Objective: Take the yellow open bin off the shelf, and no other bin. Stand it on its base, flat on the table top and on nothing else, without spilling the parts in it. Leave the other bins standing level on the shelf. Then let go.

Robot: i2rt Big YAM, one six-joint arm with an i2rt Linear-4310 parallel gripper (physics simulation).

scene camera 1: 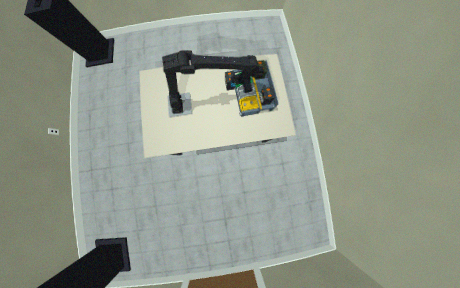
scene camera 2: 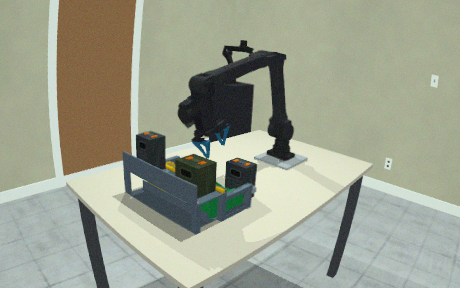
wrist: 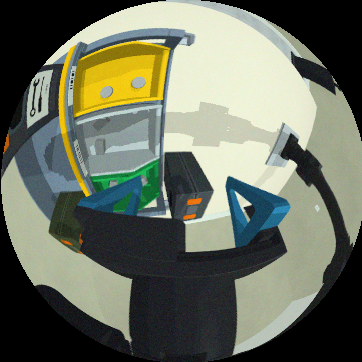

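Seen in the pictures: gripper, fingertip midpoint: [scene camera 1: 236, 85] [scene camera 2: 215, 151] [wrist: 183, 180]; arm's base, origin of the base link: [scene camera 1: 177, 106] [scene camera 2: 280, 155] [wrist: 288, 146].
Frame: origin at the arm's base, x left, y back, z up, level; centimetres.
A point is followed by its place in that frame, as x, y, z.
Note:
The yellow open bin [scene camera 1: 248, 104] @(-5.0, -59.3, -0.5) [wrist: 120, 95] @(-2.4, -59.2, -0.5) sits in an end bay of the blue-grey shelf [scene camera 2: 170, 207] @(7.5, -71.9, -0.8) [wrist: 145, 34] @(-12.7, -56.2, 7.1), with two grey round parts inside. In scene camera 2 it is mostly hidden. The grey bin [wrist: 120, 137] @(6.5, -58.9, -0.5) is in the middle bay, beside it. The green bin [wrist: 150, 180] @(18.5, -52.2, -0.5) is in the bay beyond, partly hidden by a finger in the wrist view. My gripper [scene camera 2: 215, 150] @(5.4, -49.6, 13.9) [wrist: 183, 180] @(5.4, -49.6, 13.9) is open and empty, above the shelf's bin side and apart from the bins. Its blue fingers are wide apart.
A black case [scene camera 2: 241, 174] @(17.7, -48.9, 8.9) [wrist: 187, 185] @(10.3, -46.9, 9.9) stands near the green bin's end. An olive case [scene camera 2: 196, 175] @(21.4, -72.6, 16.0) [wrist: 65, 220] @(11.9, -68.0, 15.3) and another black case [scene camera 2: 150, 150] @(-1.8, -73.0, 17.0) [wrist: 37, 100] stand at the shelf's rear part. The arm's base plate [scene camera 1: 186, 111] @(-5.2, -7.1, -0.1) [scene camera 2: 297, 160] @(9.5, 0.9, -0.2) is on the table top [scene camera 1: 165, 140] @(-26.9, 12.5, -1.4).

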